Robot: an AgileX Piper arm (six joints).
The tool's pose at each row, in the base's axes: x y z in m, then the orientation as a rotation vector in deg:
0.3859 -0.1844 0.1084 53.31 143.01 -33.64
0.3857 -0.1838 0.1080 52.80 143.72 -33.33
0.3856 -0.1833 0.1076 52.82 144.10 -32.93
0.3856 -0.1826 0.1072 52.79 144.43 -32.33
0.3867 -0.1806 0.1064 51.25 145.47 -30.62
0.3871 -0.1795 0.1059 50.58 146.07 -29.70
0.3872 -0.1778 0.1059 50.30 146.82 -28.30
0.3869 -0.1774 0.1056 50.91 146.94 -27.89
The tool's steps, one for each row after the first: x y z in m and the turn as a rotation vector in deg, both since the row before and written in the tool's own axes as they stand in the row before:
0.0006 0.0004 0.0000 -0.26 0.42 -0.53
0.0005 0.0004 0.0001 -0.23 0.36 -0.07
0.0006 0.0006 0.0000 -0.39 0.32 -0.04
0.0006 0.0023 -0.0001 -1.44 0.41 -1.01
0.0005 0.0012 0.0000 -0.73 0.33 -0.47
0.0008 0.0013 -0.0008 -0.95 0.66 -0.21
0.0006 0.0002 0.0000 -0.13 0.37 0.39

